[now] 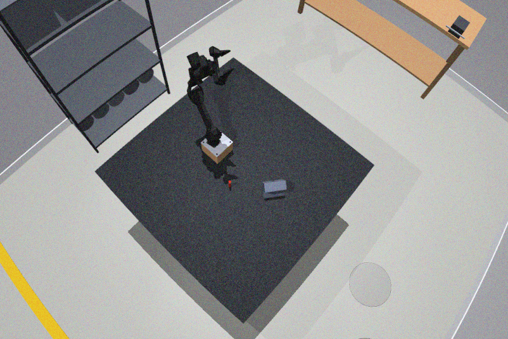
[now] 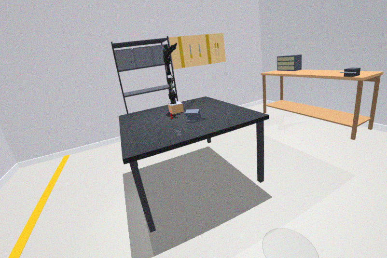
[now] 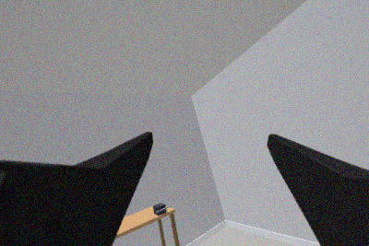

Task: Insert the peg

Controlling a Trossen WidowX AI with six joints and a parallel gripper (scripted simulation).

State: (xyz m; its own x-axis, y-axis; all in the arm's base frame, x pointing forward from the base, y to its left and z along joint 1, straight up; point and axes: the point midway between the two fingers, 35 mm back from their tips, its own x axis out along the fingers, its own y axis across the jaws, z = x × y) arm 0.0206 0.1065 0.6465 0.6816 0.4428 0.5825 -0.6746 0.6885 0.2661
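My gripper tip is now 18 cm short of the red peg, 28 cm to the left of it and 71 cm above it. From my gripper tip the other things lie so: grey sloped panel: 41 cm ahead, 14 cm to the right, 72 cm below.
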